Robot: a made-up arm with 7 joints.
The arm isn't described. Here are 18 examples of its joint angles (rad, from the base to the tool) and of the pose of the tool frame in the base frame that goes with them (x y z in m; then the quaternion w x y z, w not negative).
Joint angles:
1: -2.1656 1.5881 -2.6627 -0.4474 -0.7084 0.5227 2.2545
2: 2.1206 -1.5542 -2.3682 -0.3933 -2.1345 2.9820 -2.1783
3: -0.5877 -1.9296 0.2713 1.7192 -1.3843 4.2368 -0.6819
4: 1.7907 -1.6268 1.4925 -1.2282 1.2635 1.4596 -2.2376
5: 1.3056 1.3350 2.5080 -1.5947 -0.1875 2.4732 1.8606
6: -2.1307 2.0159 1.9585 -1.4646 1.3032 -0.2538 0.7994
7: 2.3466 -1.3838 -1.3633 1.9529 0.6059 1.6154 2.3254
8: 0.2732 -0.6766 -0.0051 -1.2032 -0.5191 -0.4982 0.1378
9: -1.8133 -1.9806 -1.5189 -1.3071 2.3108 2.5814 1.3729
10: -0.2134 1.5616 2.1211 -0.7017 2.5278 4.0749 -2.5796
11: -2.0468 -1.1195 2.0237 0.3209 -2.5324 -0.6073 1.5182
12: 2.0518 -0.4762 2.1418 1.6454 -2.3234 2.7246 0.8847
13: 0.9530 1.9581 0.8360 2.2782 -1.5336 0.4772 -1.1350
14: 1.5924 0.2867 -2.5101 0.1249 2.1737 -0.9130 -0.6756
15: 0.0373 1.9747 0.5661 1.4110 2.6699 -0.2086 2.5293
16: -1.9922 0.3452 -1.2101 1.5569 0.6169 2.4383 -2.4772
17: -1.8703 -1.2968 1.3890 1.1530 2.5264 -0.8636 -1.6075
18: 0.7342 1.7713 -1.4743 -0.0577 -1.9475 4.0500 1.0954
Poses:
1: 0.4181 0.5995 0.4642 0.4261 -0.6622 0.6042 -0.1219
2: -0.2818 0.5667 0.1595 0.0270 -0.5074 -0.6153 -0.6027
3: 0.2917 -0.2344 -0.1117 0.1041 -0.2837 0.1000 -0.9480
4: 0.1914 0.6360 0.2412 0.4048 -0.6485 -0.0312 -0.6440
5: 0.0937 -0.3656 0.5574 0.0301 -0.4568 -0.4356 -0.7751
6: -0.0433 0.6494 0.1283 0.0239 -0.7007 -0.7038 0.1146
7: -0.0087 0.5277 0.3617 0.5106 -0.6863 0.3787 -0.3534
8: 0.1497 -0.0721 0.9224 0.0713 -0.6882 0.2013 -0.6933
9: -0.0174 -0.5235 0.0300 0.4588 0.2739 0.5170 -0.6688
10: -0.6608 -0.1230 0.2764 0.1259 -0.5048 -0.5773 -0.6293
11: -0.3799 -0.5711 0.7077 0.2737 -0.2220 -0.9348 -0.0440
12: -0.0663 -0.0016 0.8237 0.5254 0.7857 -0.0103 0.3264
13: -0.3649 -0.1641 0.3405 0.8890 0.1641 0.0732 0.4213
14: 0.2121 -0.1847 1.0355 0.2270 -0.5186 -0.7031 -0.4303
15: -0.5760 0.1776 0.3070 0.0830 -0.9513 0.0211 0.2962
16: -0.2371 0.2386 0.7658 0.4209 0.0816 -0.4777 -0.7668
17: 0.0510 -0.6076 0.5291 0.2068 0.4100 -0.2265 -0.8590
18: -0.5053 -0.4332 0.1717 0.5284 0.1918 0.3073 0.7679
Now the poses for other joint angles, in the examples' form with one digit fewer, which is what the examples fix.
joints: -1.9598 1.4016 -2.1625 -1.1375 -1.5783 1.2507 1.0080
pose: 0.280 0.389 0.626 0.352 -0.535 0.269 -0.720
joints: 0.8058 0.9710 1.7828 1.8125 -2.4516 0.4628 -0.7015
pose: -0.483 -0.150 0.390 0.650 -0.382 -0.131 0.644
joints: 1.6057 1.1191 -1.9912 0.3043 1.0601 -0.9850 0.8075
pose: 0.279 -0.650 0.601 0.711 -0.691 0.130 0.010
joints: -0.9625 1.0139 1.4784 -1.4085 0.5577 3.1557 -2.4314
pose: -0.459 0.201 0.566 0.380 0.094 0.703 -0.594
